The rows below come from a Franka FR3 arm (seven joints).
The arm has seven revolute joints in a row. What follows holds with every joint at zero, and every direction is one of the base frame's. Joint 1 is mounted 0.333 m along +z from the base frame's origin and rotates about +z. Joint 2 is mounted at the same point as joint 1 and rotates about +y. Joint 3 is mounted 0.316 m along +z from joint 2 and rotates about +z. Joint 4 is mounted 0.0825 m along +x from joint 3 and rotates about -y. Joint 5 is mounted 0.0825 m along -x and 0.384 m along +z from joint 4 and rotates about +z. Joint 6 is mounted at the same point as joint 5 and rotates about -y. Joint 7 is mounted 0.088 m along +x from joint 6 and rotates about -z. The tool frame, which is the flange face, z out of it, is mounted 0.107 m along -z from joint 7; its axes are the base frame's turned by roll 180, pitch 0 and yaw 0 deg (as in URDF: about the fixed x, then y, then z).
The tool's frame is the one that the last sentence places.
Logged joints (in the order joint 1, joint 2, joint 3, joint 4, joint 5, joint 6, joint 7), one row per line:
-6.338, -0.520, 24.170, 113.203, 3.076, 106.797, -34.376
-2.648, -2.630, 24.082, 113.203, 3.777, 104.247, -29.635
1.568, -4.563, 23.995, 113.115, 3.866, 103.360, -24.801
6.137, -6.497, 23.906, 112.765, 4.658, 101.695, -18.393
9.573, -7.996, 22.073, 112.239, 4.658, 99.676, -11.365
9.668, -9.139, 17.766, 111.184, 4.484, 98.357, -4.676
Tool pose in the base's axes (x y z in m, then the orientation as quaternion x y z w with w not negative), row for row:
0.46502, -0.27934, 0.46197, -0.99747, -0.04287, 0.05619, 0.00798
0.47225, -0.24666, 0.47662, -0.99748, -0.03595, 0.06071, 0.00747
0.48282, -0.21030, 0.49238, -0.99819, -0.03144, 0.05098, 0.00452
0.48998, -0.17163, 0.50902, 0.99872, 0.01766, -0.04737, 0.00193
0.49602, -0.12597, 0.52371, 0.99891, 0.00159, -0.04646, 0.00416
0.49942, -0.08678, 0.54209, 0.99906, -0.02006, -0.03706, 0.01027
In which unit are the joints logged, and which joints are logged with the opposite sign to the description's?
The joints are logged in degrees. Opposite sign: joint 3, joint 4, joint 5.
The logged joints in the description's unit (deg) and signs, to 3 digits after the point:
-6.338, -0.520, -24.170, -113.203, -3.076, 106.797, -34.376
-2.648, -2.630, -24.082, -113.203, -3.777, 104.247, -29.635
1.568, -4.563, -23.995, -113.115, -3.866, 103.360, -24.801
6.137, -6.497, -23.906, -112.765, -4.658, 101.695, -18.393
9.573, -7.996, -22.073, -112.239, -4.658, 99.676, -11.365
9.668, -9.139, -17.766, -111.184, -4.484, 98.357, -4.676

